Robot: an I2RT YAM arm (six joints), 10 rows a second.
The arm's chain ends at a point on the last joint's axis. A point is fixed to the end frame.
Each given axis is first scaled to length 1.
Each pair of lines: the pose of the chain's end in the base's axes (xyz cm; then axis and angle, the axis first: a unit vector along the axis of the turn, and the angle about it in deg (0 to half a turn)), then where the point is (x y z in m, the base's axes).
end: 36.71, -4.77, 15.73, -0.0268, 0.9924, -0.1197, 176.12
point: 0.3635 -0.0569 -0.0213
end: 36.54, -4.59, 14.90, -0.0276, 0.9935, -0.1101, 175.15
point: 0.3647 -0.0515 -0.0298
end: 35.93, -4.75, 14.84, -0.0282, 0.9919, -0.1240, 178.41
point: 0.3486 -0.0584 -0.0298
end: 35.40, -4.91, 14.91, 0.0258, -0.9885, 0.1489, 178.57
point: 0.3342 -0.0690 -0.0276
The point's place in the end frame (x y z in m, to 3 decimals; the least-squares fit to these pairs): 0.015 0.034 0.175
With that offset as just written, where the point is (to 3 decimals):
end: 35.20, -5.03, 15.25, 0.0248, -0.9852, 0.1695, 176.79
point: 0.327 -0.078 -0.023
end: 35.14, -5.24, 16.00, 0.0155, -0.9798, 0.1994, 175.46
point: 0.322 -0.090 -0.013
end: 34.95, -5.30, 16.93, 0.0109, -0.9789, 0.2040, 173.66
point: 0.315 -0.092 -0.002
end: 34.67, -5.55, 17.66, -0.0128, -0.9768, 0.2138, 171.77
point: 0.306 -0.096 0.007
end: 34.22, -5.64, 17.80, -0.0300, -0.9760, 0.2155, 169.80
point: 0.296 -0.096 0.010
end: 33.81, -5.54, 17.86, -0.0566, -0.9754, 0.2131, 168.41
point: 0.287 -0.092 0.011
